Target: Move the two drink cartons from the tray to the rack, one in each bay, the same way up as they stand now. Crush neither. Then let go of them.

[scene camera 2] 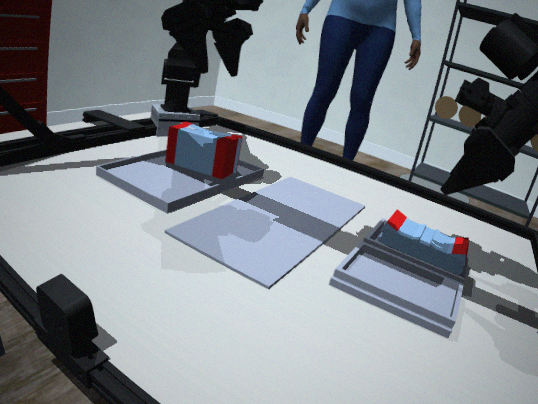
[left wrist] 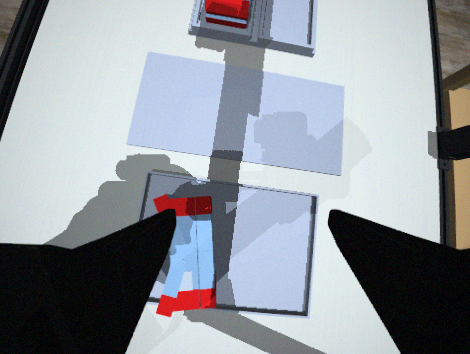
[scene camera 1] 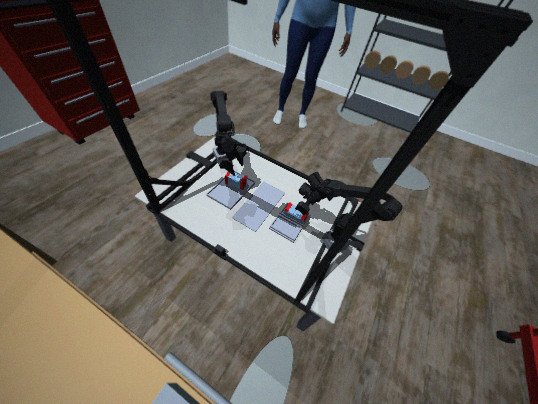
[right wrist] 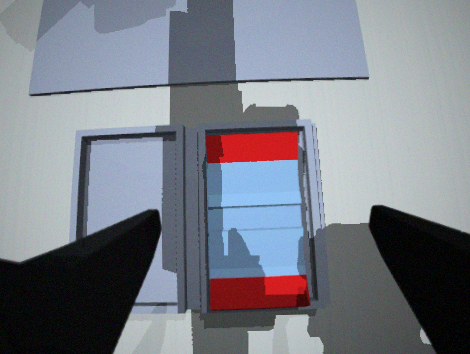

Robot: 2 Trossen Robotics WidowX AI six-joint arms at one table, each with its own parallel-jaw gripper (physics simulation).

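Places are measured from the left arm's base along level axes (x ahead, y left, z up), in millimetres.
Pixels of known places: left gripper, fingertip midpoint: (scene camera 2: 220, 74) (left wrist: 252, 216) (scene camera 1: 238, 170); right gripper, fingertip midpoint: (scene camera 2: 447, 183) (scene camera 1: 299, 203) (right wrist: 264, 218); left arm's base at its link origin: (scene camera 2: 175, 109).
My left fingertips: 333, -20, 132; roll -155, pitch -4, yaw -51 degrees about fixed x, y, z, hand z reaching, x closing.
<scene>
Ahead of a thing's pixels: the offset from my left fingertips to its middle, as dx, dy, dz. "*": to the spot under its first point.
A blue carton with red ends {-71, +15, -148} (scene camera 1: 236, 180) (scene camera 2: 195, 152) (left wrist: 205, 255) stands upright in the tray {-41, -26, -180} (scene camera 1: 224, 196) (scene camera 2: 168, 206) (left wrist: 280, 250), in its left half in the left wrist view. The other carton {+283, +237, -158} (scene camera 1: 296, 211) (scene camera 2: 425, 245) (left wrist: 227, 9) (right wrist: 255, 185) sits in one bay of the rack {+306, +192, -178} (scene camera 2: 390, 302) (right wrist: 192, 225), the right bay in the right wrist view; its blue top dips between the red ends. The other bay holds no carton. My left gripper (scene camera 1: 238, 168) (scene camera 2: 218, 71) (left wrist: 252, 216) is open above the tray and its carton. My right gripper (scene camera 1: 302, 207) (right wrist: 264, 218) is open above the rack, its fingers apart from the carton.
A flat grey-blue sheet (scene camera 1: 252, 217) (scene camera 2: 300, 250) (left wrist: 300, 100) (right wrist: 300, 40) lies between tray and rack. A black frame runs along the table edges, with a small black block {* +347, -233, -135} (scene camera 1: 220, 251) (scene camera 2: 67, 315) on the near rail. A person (scene camera 1: 307, 55) (scene camera 2: 350, 65) stands behind the table.
</scene>
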